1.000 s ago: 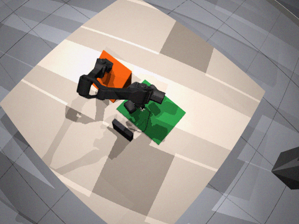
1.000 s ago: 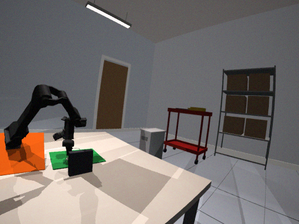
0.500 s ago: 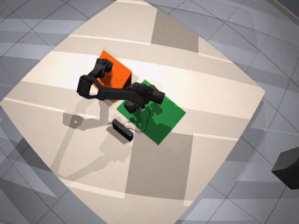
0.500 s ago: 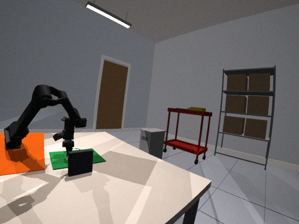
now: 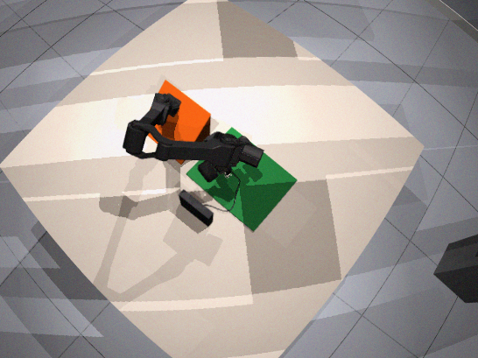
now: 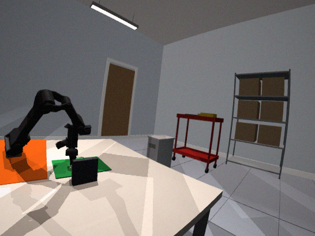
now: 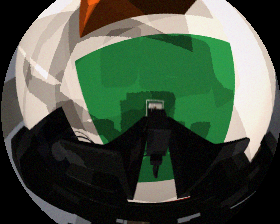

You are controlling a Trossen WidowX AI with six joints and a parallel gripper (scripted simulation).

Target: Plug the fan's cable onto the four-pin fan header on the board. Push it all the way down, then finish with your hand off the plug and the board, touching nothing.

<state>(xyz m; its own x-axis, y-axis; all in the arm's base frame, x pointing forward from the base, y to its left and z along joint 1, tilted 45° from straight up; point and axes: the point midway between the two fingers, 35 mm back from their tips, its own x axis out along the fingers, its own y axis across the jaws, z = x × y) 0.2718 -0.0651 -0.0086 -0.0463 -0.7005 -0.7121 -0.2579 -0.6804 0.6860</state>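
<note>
Now: gripper tip 1 cm short of the four-pin header and 4 cm above it. Also, from my gripper tip: black fan: 2 cm ahead, 17 cm to the right, 2 cm above; green board: 6 cm ahead, 2 cm to the left, 5 cm below; black plug: 1 cm ahead, 1 cm above.
</note>
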